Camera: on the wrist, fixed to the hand. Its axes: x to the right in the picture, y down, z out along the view.
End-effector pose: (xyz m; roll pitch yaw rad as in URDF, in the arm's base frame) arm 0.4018 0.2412 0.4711 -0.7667 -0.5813 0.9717
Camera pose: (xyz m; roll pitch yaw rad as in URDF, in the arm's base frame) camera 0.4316 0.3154 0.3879 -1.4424 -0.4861 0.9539
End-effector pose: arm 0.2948 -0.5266 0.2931 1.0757 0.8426 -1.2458
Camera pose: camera 0.4083 -0.5389 0.3097 0.4962 0.8272 -1.1039
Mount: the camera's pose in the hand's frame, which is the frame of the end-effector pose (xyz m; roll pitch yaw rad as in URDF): 0.0195 0.0904 -0.0690 -0.6826 0.0794 0.0548
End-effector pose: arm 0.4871 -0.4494 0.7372 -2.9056 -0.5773 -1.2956
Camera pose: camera 0.3846 -0.4693 0.7863 2.7440 -0.6399 -1.3850
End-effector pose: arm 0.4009 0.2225 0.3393 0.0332 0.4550 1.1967
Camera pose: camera 0.3105 0.2457 0.2715 -0.6201 0.5317 1.2631
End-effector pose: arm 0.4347 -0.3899 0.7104 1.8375 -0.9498 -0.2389
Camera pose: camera 0.3726 -0.3308 0.7876 1.0534 -1.0204 -0.1198
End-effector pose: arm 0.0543 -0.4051 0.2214 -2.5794 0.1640 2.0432
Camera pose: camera 0.1456 -0.3349 0.2283 3.0061 0.1253 1.9539
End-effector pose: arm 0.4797 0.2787 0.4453 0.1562 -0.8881 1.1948
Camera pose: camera 0.4066 0.3659 0.4263 -0.6015 -0.8157 1.2917
